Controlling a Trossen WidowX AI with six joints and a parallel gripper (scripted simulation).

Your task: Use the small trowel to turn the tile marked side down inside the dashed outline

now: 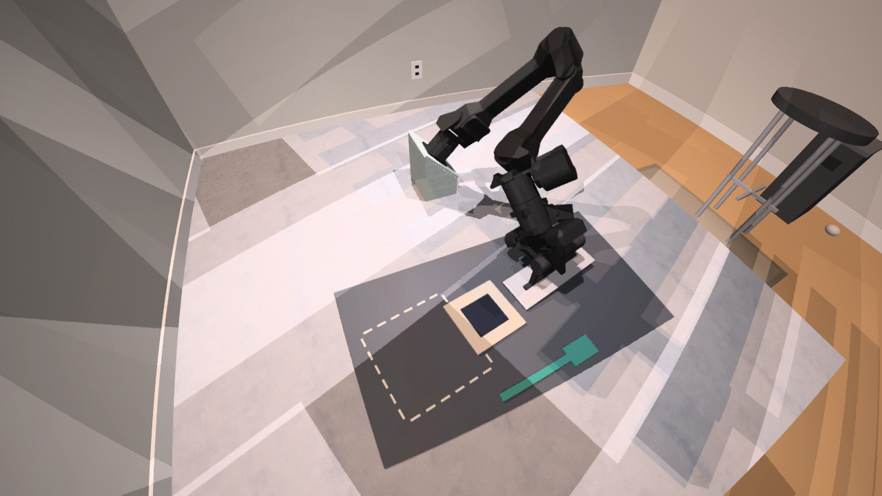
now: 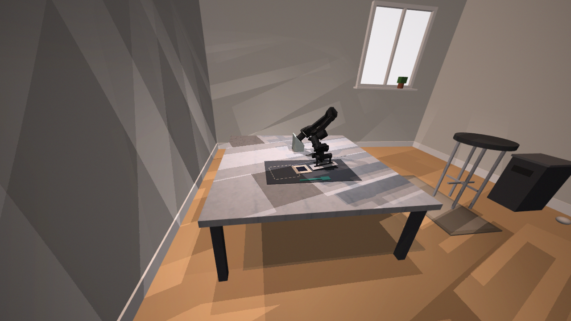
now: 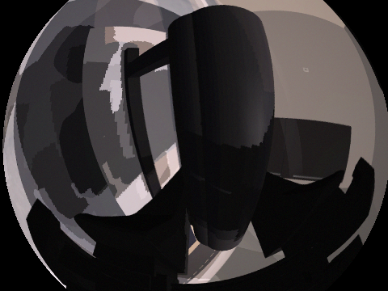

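The dark mat lies 20 mm ahead of my gripper tip, 90 mm to the right of it and 80 mm below it. Also, from my gripper tip: teal long-handled tool (150 mm ahead, 50 mm to the right, 60 mm below); square tile (20 mm ahead, 150 mm to the right, 60 mm below).
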